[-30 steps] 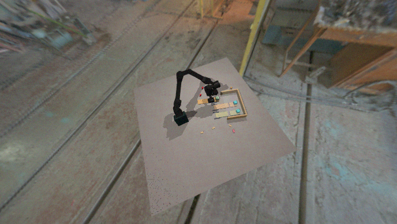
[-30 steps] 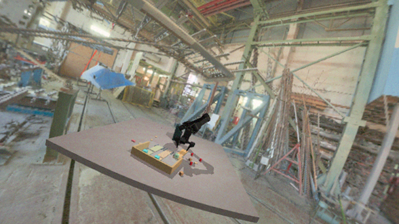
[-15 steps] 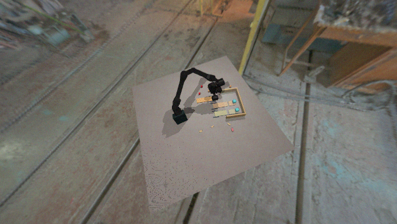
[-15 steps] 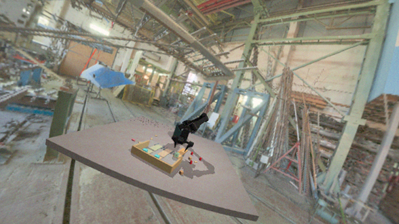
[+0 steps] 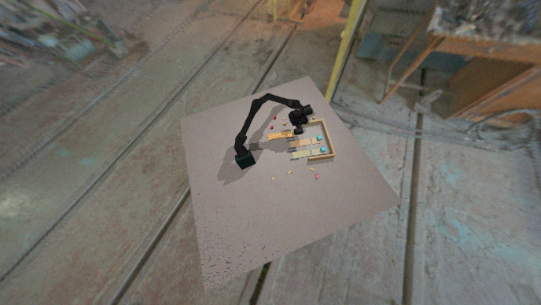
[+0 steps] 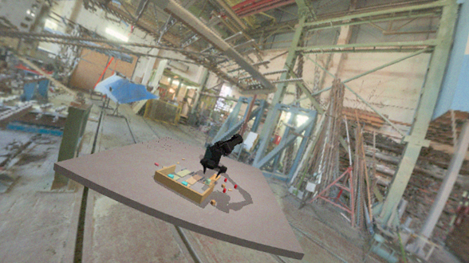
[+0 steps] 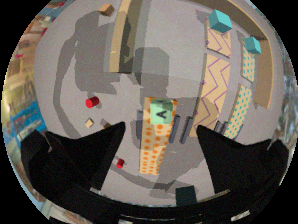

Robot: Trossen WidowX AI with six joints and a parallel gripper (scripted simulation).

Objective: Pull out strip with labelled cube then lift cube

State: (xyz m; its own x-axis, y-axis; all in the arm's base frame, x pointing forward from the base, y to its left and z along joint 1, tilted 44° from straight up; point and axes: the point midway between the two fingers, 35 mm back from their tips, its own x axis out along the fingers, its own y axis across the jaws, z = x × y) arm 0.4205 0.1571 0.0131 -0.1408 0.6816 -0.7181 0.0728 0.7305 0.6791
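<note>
My gripper tip is now 4 cm above the cube. Round my gripper tip: strip 10 cm behind, 2 cm to the left, 6 cm below.
</note>
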